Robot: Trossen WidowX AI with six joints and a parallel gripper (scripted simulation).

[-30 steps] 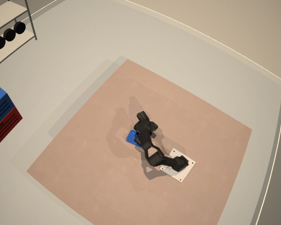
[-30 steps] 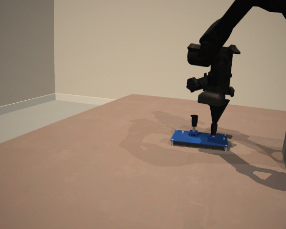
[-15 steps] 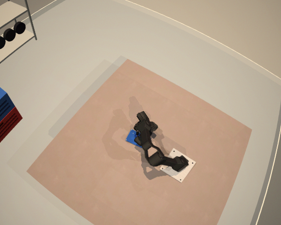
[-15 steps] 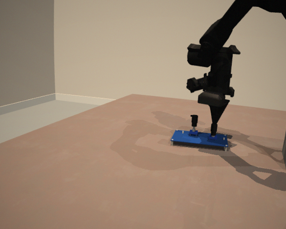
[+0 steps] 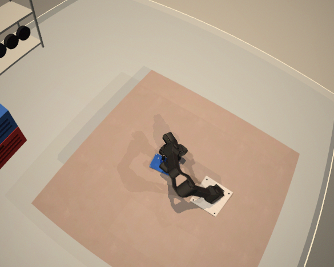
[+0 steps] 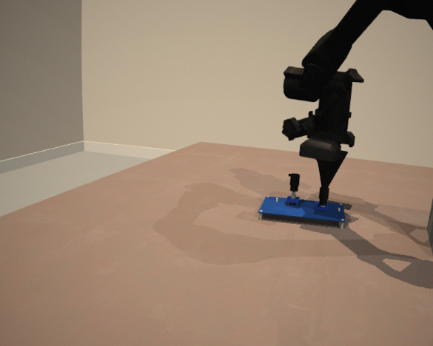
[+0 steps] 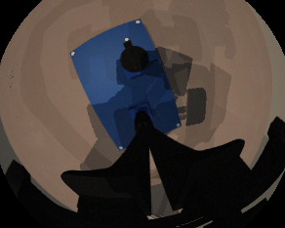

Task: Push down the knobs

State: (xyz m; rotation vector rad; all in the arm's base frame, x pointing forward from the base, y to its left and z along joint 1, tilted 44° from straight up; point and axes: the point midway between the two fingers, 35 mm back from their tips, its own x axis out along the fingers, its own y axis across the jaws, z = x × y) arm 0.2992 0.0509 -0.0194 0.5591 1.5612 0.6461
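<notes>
Now: gripper tip 6 cm short of the black knob.
</notes>
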